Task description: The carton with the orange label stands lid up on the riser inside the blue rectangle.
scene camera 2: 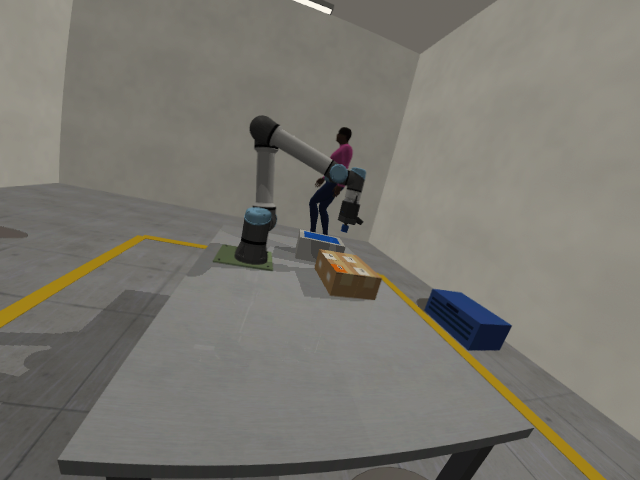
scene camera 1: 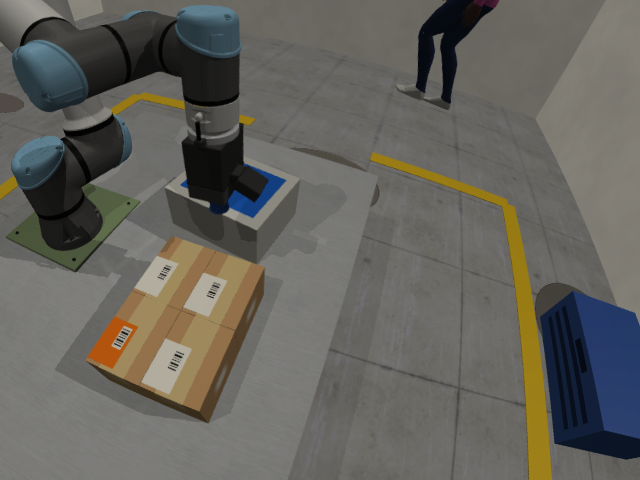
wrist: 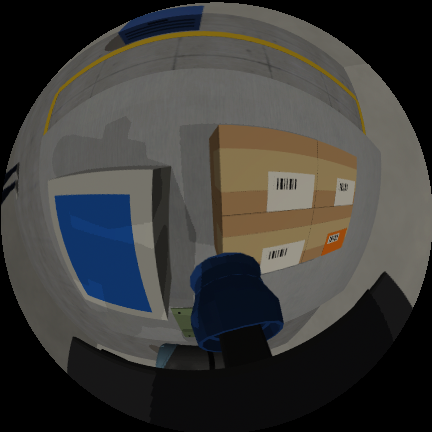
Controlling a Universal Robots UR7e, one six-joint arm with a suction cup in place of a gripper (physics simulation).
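Seen in the pictures: hand at its tool point: [scene camera 2: 344, 231] [scene camera 1: 219, 207] [wrist: 226, 281]; arm's base at its link origin: [scene camera 2: 251, 258] [scene camera 1: 73, 227].
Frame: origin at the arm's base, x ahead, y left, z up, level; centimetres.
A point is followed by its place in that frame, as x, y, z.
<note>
The carton with the orange label [scene camera 1: 147, 313] @[35.7, -18.0, 9.7] [scene camera 2: 338, 274] @[31.1, -29.2, 8.8] [wrist: 325, 247] @[32.1, -21.5, 9.8] stands lid up on the table at one corner of a close block of cartons. Its orange label faces up. The riser [scene camera 1: 211, 223] @[36.5, 7.6, 6.8] [scene camera 2: 308, 251] @[29.7, 9.1, 4.7] [wrist: 161, 240] @[38.1, 7.3, 6.7] stands apart from the block, with the blue rectangle [scene camera 1: 251, 204] @[44.5, 11.9, 11.4] [scene camera 2: 321, 238] @[37.3, 15.1, 11.5] [wrist: 100, 245] @[40.8, 14.7, 11.5] on its top; no carton stands there. My gripper, a blue suction cup [scene camera 1: 219, 208] [scene camera 2: 344, 228] [wrist: 225, 265], hangs in the air beside the riser and the block, with no carton on it, so it is open.
Three cartons with white labels [scene camera 1: 206, 294] @[44.0, -11.1, 9.8] [scene camera 1: 166, 365] @[43.0, -25.3, 9.8] [scene camera 1: 156, 275] @[33.4, -10.4, 9.7] touch the orange-labelled one. The arm's green base plate [scene camera 1: 119, 198] @[5.0, 13.4, -0.2] [scene camera 2: 227, 256] @[-10.6, -1.2, -0.1] is bolted to the table [scene camera 2: 289, 372] @[6.3, -68.1, -0.6]. A blue cabinet [scene camera 1: 604, 361] [scene camera 2: 467, 317] and a person [scene camera 1: 439, 51] [scene camera 2: 330, 180] are on the floor beyond.
</note>
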